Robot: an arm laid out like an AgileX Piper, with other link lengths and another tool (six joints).
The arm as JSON. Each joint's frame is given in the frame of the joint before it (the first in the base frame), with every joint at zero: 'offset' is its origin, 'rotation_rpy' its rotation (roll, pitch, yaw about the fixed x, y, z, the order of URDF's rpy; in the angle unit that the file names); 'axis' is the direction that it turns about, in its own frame. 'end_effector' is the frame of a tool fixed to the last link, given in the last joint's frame.
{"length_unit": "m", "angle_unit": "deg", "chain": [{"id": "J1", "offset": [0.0, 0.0, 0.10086], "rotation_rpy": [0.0, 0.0, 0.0], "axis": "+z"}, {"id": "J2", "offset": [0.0, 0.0, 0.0], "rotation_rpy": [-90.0, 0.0, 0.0], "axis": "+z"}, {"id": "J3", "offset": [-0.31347, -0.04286, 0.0], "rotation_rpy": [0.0, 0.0, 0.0], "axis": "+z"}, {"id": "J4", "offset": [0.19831, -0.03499, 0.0], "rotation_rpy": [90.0, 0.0, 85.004], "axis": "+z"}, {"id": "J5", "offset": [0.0, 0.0, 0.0], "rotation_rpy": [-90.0, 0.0, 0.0], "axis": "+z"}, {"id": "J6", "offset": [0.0, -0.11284, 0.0], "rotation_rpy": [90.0, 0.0, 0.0], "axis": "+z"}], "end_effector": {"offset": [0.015, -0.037, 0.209], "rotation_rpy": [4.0, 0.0, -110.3]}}
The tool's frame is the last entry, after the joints.
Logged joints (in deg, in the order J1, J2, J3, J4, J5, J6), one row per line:
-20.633, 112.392, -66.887, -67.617, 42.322, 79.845
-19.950, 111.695, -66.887, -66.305, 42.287, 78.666
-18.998, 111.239, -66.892, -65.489, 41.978, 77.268
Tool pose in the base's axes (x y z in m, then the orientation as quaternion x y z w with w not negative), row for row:
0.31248, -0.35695, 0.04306, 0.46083, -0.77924, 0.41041, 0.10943
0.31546, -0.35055, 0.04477, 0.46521, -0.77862, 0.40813, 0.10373
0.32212, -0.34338, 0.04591, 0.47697, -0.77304, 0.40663, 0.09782
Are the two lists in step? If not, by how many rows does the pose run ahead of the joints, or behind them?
They are in step.
